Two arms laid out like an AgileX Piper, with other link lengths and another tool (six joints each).
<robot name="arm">
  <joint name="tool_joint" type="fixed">
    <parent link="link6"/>
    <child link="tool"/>
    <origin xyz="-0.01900 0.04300 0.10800" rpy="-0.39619 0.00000 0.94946"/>
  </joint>
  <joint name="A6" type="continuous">
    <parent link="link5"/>
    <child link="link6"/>
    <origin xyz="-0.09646 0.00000 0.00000" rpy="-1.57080 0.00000 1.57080"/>
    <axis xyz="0 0 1"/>
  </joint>
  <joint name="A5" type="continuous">
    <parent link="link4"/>
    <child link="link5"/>
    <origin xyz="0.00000 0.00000 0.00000" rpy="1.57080 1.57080 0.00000"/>
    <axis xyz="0 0 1"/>
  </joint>
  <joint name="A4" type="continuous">
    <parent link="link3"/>
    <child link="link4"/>
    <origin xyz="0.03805 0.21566 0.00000" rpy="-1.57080 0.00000 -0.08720"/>
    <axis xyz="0 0 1"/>
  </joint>
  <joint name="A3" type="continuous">
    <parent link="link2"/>
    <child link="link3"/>
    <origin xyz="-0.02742 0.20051 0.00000" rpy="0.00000 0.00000 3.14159"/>
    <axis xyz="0 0 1"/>
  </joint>
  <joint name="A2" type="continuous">
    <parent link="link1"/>
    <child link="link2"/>
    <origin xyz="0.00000 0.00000 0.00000" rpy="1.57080 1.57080 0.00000"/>
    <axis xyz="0 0 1"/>
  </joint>
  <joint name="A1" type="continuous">
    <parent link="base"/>
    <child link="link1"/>
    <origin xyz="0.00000 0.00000 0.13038" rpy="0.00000 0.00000 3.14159"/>
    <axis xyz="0 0 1"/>
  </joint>
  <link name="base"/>
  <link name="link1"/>
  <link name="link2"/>
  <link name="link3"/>
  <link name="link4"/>
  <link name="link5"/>
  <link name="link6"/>
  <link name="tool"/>
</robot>
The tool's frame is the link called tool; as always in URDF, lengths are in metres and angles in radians. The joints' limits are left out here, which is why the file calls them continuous.
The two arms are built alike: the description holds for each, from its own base.
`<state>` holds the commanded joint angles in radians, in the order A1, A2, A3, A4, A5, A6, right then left.
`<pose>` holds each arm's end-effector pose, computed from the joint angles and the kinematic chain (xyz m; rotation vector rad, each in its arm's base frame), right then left.
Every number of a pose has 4 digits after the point. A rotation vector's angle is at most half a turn.
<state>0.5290 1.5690 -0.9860 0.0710 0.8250 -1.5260 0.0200 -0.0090 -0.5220 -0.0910 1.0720 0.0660</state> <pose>0.2815 0.1504 0.0553 2.4320 1.3516 0.6398 0.1387 -0.0560 0.1925 -2.3212 1.4842 -1.1810</pose>
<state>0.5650 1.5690 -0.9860 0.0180 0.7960 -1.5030 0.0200 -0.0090 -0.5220 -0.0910 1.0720 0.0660</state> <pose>0.2844 0.1569 0.0586 2.3665 1.3825 0.6830 0.1387 -0.0560 0.1925 -2.3212 1.4842 -1.1810</pose>
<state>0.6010 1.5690 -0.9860 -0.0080 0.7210 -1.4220 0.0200 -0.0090 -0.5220 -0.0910 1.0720 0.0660</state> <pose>0.2920 0.1687 0.0661 2.3730 1.3184 0.7778 0.1387 -0.0560 0.1925 -2.3212 1.4842 -1.1810</pose>
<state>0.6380 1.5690 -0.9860 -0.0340 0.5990 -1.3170 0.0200 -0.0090 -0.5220 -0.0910 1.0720 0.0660</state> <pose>0.3042 0.1857 0.0800 2.3969 1.2155 0.9343 0.1387 -0.0560 0.1925 -2.3212 1.4842 -1.1810</pose>
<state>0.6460 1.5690 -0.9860 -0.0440 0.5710 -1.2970 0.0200 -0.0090 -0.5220 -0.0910 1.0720 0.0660</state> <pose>0.3069 0.1896 0.0837 2.3955 1.1991 0.9719 0.1387 -0.0560 0.1925 -2.3212 1.4842 -1.1810</pose>
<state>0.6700 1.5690 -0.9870 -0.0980 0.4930 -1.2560 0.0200 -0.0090 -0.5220 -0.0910 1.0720 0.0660</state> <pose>0.3146 0.2012 0.0957 2.3499 1.1901 1.0866 0.1387 -0.0560 0.1925 -2.3212 1.4842 -1.1810</pose>
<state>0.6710 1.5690 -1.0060 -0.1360 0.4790 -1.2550 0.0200 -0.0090 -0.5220 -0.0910 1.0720 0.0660</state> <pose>0.3212 0.2043 0.1056 2.3017 1.2002 1.1364 0.1387 -0.0560 0.1925 -2.3212 1.4842 -1.1810</pose>
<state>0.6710 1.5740 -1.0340 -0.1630 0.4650 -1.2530 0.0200 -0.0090 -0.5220 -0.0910 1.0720 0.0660</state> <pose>0.3286 0.2087 0.1167 2.2656 1.1988 1.1886 0.1387 -0.0560 0.1925 -2.3212 1.4842 -1.1810</pose>
